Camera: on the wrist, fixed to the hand. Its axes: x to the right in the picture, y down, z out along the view.
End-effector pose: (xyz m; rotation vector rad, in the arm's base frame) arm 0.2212 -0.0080 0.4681 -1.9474 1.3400 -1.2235
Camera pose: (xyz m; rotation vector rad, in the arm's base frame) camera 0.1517 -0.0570 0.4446 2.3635 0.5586 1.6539
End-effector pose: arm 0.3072 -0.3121 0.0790 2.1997 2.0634 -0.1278
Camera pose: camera 0.3796 -0.2840 0.1209 -0.1135 -2.9477 0.3140
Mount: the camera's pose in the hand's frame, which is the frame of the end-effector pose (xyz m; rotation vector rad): 0.0264 0.0718 -0.0439 0.2137 0.1009 -1.5671
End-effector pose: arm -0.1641 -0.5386 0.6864 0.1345 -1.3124 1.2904
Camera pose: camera -0.1969 -0.4651 0.6505 1.0005 -0.5848 0.0497
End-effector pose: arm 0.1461 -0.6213 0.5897 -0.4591 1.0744 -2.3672
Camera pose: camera 0.1244 -0.6504 0.5093 0.8266 -0.2138 2.0629
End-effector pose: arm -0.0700 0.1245 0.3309 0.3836 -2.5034 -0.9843
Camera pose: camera -0.0792 0.1396 0.4173 -2.3034 1.6801 0.9132
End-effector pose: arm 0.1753 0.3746 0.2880 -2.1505 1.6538 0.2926
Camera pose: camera 0.1102 0.3170 0.3028 -2.5514 -0.2897 -0.4393
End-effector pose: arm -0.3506 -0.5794 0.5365 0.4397 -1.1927 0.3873
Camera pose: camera -0.3436 -0.4939 0.5569 1.3453 -0.4302 -0.8195
